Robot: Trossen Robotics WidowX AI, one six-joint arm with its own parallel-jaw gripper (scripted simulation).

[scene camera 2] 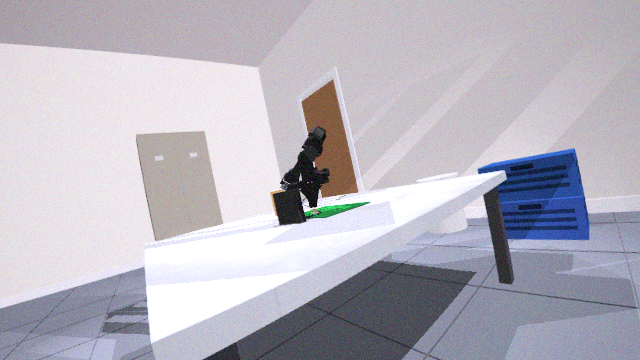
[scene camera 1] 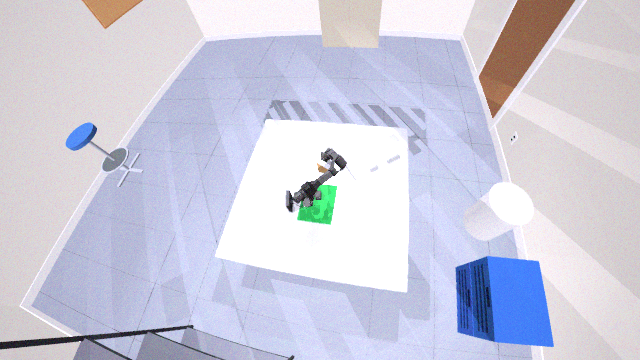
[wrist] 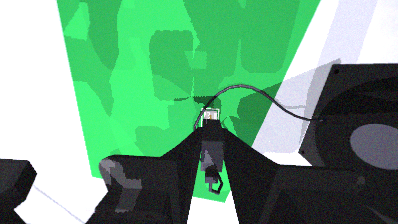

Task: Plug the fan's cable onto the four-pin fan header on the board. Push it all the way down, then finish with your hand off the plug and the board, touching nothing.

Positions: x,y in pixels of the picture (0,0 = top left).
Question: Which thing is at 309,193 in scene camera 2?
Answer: The gripper.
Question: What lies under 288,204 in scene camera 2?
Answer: A black fan.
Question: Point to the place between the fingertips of the gripper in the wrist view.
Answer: At 211,131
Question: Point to a dark fan plug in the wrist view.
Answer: At 213,143
